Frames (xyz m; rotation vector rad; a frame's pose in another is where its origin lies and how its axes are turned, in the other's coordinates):
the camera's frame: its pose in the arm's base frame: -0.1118 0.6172 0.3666 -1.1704 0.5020 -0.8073
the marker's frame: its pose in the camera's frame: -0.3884 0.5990 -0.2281 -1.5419 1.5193 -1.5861
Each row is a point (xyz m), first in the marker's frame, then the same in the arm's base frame.
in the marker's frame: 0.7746 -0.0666 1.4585
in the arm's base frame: 0.0178 -0.1777 0.9216
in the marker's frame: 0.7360 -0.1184 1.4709
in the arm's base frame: 0.0759 -0.1844 0.8916
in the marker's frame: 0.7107 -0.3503 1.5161
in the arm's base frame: 0.3123 -0.1604 0.8927
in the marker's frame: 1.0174 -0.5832 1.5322
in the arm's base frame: 0.4942 -0.0093 1.1971
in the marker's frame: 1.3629 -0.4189 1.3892
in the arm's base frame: 0.2490 0.1729 1.4681
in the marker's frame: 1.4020 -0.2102 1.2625
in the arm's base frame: 0.0097 0.2337 1.4539
